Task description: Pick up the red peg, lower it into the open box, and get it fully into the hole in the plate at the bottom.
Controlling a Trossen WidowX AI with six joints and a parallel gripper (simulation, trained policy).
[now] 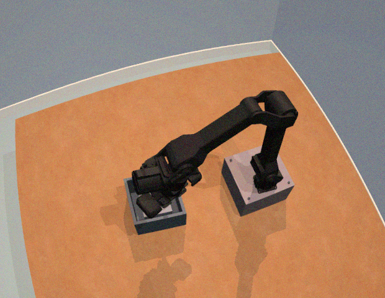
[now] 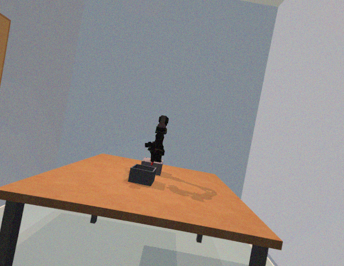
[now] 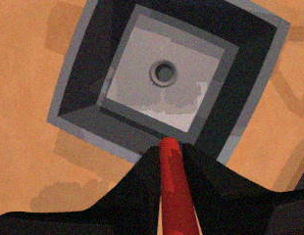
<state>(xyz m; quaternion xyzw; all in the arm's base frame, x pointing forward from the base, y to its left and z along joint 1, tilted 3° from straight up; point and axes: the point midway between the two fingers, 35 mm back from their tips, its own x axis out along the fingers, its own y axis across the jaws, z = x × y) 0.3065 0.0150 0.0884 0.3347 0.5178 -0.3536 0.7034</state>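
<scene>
Now: the red peg 2 cm above my gripper tip, 1 cm to the left of it and 1 cm behind it. Also, from my gripper tip: grey box: 12 cm below, 4 cm to the right, 3 cm ahead; light plate: 10 cm below, 4 cm to the right, 3 cm ahead.
</scene>
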